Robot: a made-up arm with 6 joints. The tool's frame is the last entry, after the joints. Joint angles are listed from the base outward. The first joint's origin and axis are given. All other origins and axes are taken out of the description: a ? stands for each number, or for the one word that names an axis. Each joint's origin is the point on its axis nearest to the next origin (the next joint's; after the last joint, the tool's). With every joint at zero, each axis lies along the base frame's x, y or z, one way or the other. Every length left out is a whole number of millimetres.
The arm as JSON. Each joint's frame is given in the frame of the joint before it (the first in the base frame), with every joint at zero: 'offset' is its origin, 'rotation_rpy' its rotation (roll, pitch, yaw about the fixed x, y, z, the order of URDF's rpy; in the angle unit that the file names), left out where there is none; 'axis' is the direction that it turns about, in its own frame. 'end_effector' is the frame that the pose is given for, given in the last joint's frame.
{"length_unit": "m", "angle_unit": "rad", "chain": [
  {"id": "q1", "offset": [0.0, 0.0, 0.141], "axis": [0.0, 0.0, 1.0]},
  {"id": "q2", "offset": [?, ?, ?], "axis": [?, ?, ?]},
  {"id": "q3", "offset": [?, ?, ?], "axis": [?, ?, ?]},
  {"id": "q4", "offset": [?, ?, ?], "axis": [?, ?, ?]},
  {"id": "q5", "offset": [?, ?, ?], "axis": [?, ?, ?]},
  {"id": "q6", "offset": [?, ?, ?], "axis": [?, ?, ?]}
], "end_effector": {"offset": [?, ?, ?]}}
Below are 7 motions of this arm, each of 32 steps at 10 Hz.
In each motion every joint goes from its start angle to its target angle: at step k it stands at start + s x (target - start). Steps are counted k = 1, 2, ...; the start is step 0. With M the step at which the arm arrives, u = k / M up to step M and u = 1 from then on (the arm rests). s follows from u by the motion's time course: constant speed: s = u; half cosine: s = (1 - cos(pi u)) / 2; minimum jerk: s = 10 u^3 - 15 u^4 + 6 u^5.
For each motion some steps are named. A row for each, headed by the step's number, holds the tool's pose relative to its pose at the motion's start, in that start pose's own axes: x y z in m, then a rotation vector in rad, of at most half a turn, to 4 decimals.
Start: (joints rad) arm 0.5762 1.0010 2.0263 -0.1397 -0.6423 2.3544
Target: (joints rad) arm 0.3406 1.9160 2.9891 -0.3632 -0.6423 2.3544
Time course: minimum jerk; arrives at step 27
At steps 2, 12, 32:
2: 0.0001 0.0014 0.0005 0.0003 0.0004 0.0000
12: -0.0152 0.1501 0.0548 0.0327 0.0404 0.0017
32: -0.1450 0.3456 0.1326 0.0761 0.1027 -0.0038

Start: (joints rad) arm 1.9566 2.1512 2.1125 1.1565 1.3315 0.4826
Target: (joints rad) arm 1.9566 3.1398 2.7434 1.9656 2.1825 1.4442
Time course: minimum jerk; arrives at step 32
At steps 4, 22, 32:
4: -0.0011 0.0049 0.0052 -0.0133 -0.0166 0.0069
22: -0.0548 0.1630 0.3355 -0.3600 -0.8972 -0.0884
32: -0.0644 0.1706 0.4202 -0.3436 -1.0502 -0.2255

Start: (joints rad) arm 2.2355 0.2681 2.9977 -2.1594 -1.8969 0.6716
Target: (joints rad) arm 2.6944 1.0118 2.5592 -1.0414 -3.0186 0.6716
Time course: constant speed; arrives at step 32
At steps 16, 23, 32:
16: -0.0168 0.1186 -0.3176 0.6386 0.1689 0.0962
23: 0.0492 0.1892 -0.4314 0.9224 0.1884 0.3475
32: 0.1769 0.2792 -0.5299 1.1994 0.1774 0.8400

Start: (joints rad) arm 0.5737 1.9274 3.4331 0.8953 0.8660 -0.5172
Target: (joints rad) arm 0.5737 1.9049 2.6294 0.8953 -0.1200 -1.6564
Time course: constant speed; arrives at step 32
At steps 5, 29, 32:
5: -0.0068 0.0114 -0.0386 0.2449 0.2281 -0.0761
29: -0.0879 0.0969 -0.1889 1.0828 1.2050 -0.9032
32: -0.1028 0.1102 -0.2021 1.1200 1.3023 -1.0593

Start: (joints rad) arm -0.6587 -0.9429 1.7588 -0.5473 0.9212 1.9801
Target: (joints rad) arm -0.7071 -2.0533 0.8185 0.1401 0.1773 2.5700
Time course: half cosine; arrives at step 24
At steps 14, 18, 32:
14: 0.2435 -0.2959 0.0891 -0.6689 -0.4876 0.1206
18: 0.2859 -0.4277 0.1078 -0.9421 -0.6357 0.1354
32: 0.2992 -0.5159 0.1151 -1.1278 -0.7233 0.1410

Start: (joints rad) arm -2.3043 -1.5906 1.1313 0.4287 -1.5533 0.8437
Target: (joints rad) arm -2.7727 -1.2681 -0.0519 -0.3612 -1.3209 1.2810
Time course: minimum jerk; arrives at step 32
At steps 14, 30, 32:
14: 0.1941 0.1262 0.1447 -0.4435 0.1034 0.4610
30: 0.3829 0.3998 0.0586 -0.5964 0.4319 1.1769
32: 0.3830 0.4006 0.0578 -0.5956 0.4335 1.1790

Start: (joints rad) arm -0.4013 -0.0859 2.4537 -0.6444 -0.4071 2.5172
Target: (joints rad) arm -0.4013 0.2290 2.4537 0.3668 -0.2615 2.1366
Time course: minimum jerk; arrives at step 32
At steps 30, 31, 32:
30: -0.1094 0.0172 0.0073 -0.5526 0.1346 0.3844
31: -0.1095 0.0171 0.0075 -0.5538 0.1345 0.3849
32: -0.1095 0.0171 0.0075 -0.5540 0.1345 0.3849

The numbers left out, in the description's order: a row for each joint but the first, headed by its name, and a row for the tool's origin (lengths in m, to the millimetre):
q2: xyz 0.0 0.0 0.0, axis 0.0 1.0 0.0
q3: xyz 0.0 0.0 0.418, axis 0.0 -1.0 0.0
q4: xyz 0.293 0.0 0.0, axis -1.0 0.0 0.0
q5: xyz 0.0 -0.185 0.0, axis 0.0 -1.0 0.0
q6: xyz 0.0 0.0 0.0, axis -1.0 0.0 0.0
tool: xyz 0.0 0.0 0.0

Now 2 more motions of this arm.
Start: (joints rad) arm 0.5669 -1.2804 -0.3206 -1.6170 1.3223 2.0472
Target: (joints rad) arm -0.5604 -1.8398 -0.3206 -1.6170 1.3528 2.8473
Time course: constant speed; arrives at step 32
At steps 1, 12, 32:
1: -0.0039 -0.0034 0.0009 -0.0143 -0.0194 -0.0331
12: -0.0621 -0.0282 0.0013 -0.1742 -0.2123 -0.4091
32: -0.1872 0.0075 -0.0595 -0.4451 -0.4638 -1.1460

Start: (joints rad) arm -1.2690 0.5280 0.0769 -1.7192 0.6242 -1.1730
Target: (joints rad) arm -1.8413 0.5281 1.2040 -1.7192 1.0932 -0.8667
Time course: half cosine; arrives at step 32
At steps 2, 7, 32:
2: 0.0027 0.0015 -0.0032 0.0057 0.0042 0.0103
7: 0.0304 0.0213 -0.0376 0.0668 0.0471 0.1232
32: 0.0916 0.3710 -0.2545 0.5946 0.2674 1.1347

